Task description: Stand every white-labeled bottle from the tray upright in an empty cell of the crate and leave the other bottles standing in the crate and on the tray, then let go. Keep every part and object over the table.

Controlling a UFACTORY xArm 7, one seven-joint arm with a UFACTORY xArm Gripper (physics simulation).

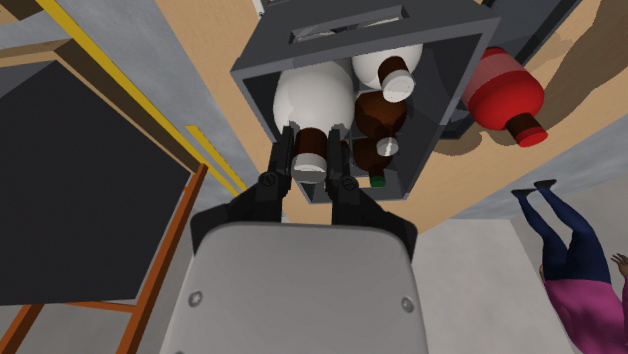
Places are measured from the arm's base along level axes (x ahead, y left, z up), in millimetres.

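Pixels of known places: gripper, between the fingertips: [310,140].
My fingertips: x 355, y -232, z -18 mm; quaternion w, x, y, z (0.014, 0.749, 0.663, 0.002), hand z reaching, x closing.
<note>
For each thing: its top centre in the pictures, then the offset to it from my fingertips. "spot": a spot on its surface instead. Level surfaces: height alone.
- grey crate, centre of its top: [353,162] 88 mm ahead, 48 mm left, 42 mm down
- red bottle, centre of its top: [533,140] 63 mm ahead, 263 mm left, 58 mm down
- tray, a spot on its surface: [452,131] spot: 200 mm ahead, 299 mm left, 210 mm down
- wooden table, height of its surface: 218 mm down
My gripper [310,140] is shut on the brown neck of a white bottle [314,100] with a white cap. The bottle is upright relative to the crate, its body inside the grey crate [365,47] at the left side; its base is hidden. Another white bottle [362,67] with a white cap stands in the crate beside it. A brown bottle [377,112] with a white cap and a brown bottle [367,154] with a green cap also stand in the crate. A red bottle [510,100] with a red cap stands at the tray [452,131], right of the crate.
The wooden table [450,185] runs under the crate and tray, with its edges at left and right. A dark panel [90,180] with a wooden border and orange frame [162,260] lies beyond the left edge. A person [575,250] shows at the lower right.
</note>
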